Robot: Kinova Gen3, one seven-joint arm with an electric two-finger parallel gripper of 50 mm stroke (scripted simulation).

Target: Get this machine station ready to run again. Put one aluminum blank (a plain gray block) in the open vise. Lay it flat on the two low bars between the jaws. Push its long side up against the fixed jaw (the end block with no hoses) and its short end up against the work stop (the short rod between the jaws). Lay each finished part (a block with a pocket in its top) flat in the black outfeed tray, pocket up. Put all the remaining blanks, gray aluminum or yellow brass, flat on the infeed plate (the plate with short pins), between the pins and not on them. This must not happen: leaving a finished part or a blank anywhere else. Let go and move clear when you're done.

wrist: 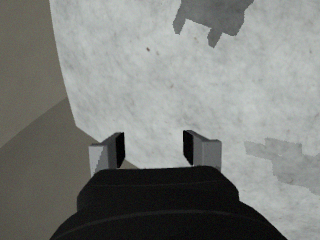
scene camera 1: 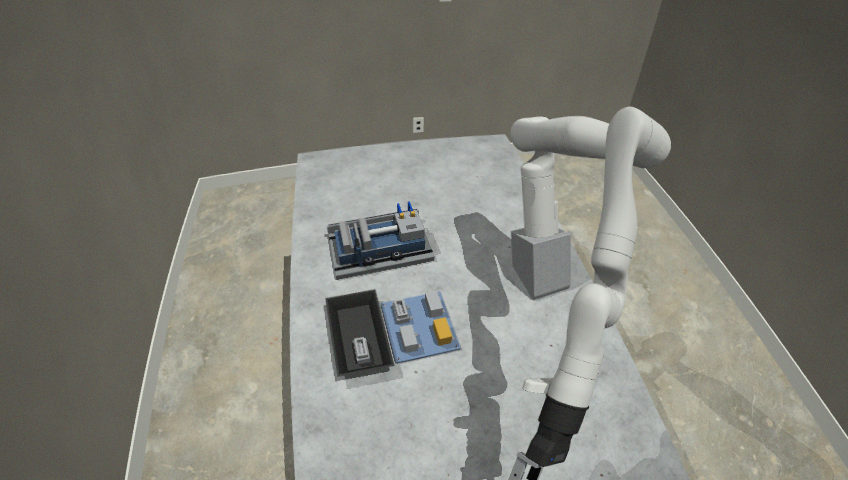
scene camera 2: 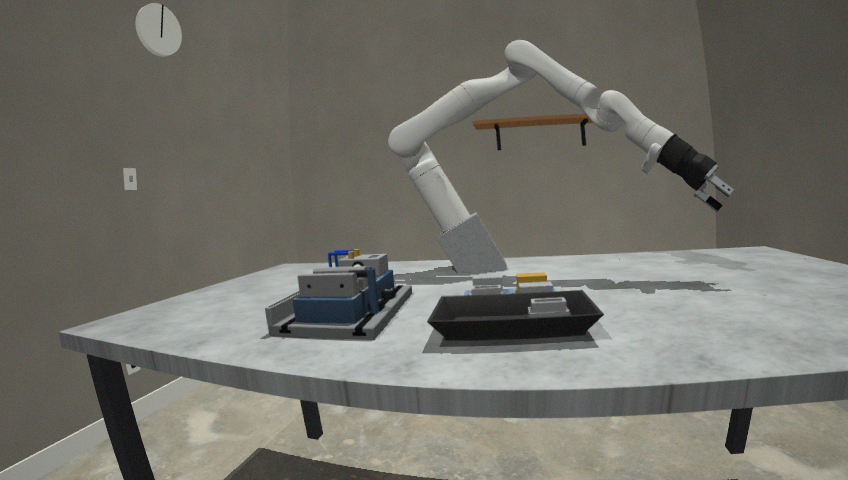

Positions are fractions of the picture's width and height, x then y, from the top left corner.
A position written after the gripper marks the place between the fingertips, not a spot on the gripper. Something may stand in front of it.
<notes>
In view: the gripper (wrist: 0.48, 0.60), a finished part (scene camera 2: 0.64, 0.64) and a blue vise (scene camera 2: 0.36, 0.64).
The blue vise shows as well in scene camera 1 (scene camera 1: 0.46, 0.50).
</notes>
